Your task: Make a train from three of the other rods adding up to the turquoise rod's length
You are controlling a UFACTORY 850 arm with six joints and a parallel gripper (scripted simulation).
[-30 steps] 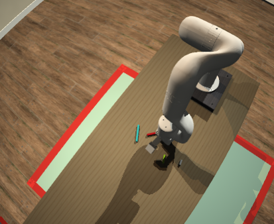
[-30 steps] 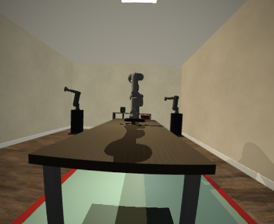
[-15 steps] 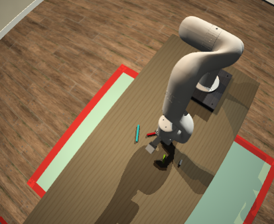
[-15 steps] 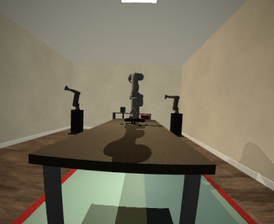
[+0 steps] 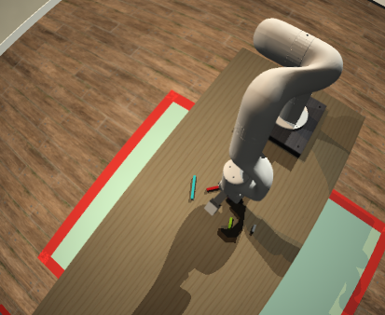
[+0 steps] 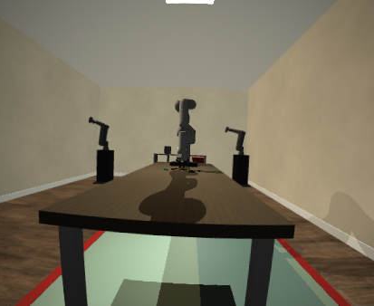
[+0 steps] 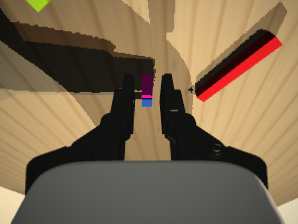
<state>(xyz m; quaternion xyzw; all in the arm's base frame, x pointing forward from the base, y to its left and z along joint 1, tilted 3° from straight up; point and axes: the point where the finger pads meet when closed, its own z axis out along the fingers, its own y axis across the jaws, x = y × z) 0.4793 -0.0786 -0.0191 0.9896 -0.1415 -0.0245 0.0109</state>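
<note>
Now: the magenta rod 3 cm below my hand and 1 cm behind it. Round my hand: blue rod 3 cm below, 2 cm behind, 1 cm to the left; then red rod 7 cm to the right, 3 cm below, 1 cm behind; then lime rod 9 cm ahead, 5 cm to the left, 3 cm below.
</note>
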